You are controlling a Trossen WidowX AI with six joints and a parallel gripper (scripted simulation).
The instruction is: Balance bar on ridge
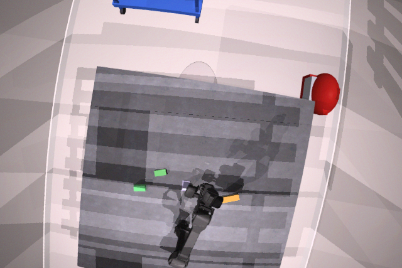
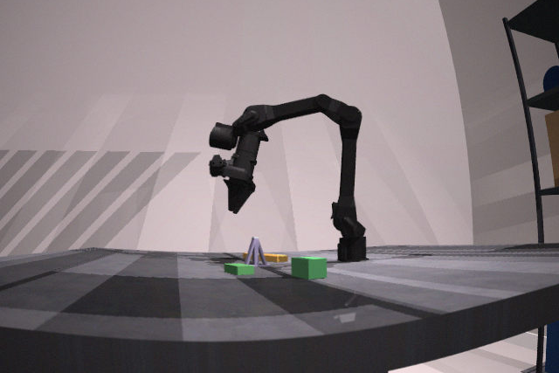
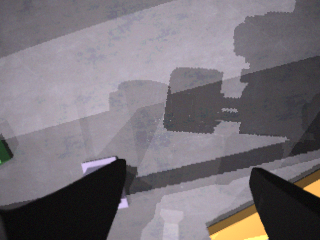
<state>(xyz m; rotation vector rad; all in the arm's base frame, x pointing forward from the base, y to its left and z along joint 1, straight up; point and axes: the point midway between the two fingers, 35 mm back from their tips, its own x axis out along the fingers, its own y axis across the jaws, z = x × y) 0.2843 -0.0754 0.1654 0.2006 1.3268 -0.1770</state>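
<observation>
Right now the bar is 120 mm below my gripper tip, 110 mm to the right of it and 100 mm behind it.
</observation>
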